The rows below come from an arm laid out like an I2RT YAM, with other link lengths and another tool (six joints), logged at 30 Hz.
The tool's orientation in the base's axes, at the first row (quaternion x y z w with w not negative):
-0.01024, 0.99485, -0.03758, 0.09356
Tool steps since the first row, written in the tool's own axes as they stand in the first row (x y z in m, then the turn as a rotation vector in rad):
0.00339, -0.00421, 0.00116, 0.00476, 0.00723, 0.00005
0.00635, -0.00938, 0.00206, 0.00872, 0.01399, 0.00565
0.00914, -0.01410, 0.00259, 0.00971, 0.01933, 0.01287
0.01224, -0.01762, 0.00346, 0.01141, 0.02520, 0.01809
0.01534, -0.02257, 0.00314, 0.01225, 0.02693, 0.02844
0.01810, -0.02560, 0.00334, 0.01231, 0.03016, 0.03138
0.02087, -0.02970, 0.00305, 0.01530, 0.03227, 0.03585
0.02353, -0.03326, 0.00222, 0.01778, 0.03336, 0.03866
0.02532, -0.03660, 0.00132, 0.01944, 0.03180, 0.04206
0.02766, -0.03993, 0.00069, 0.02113, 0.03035, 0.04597
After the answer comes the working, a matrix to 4 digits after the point.
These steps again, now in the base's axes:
-0.00306, -0.00437, -0.00144, -0.00476, 0.00707, -0.00149
-0.00573, -0.00968, -0.00248, -0.00770, 0.01330, -0.00822
-0.00831, -0.01450, -0.00315, -0.00739, 0.01807, -0.01589
-0.01114, -0.01815, -0.00431, -0.00816, 0.02349, -0.02177
-0.01418, -0.02315, -0.00419, -0.00708, 0.02444, -0.03220
-0.01681, -0.02626, -0.00466, -0.00663, 0.02744, -0.03534
-0.01953, -0.03040, -0.00458, -0.00876, 0.02914, -0.04043
-0.02225, -0.03397, -0.00399, -0.01068, 0.02995, -0.04373
-0.02414, -0.03728, -0.00318, -0.01166, 0.02811, -0.04725
-0.02651, -0.04062, -0.00274, -0.01257, 0.02633, -0.05128

The tool's axes in the first row as the columns of a matrix, in the base's axes (rounded; the answer above uses it unrounded):
-0.9823, -0.0133, 0.1869
-0.0274, 0.9970, -0.0729
-0.1854, -0.0767, -0.9797

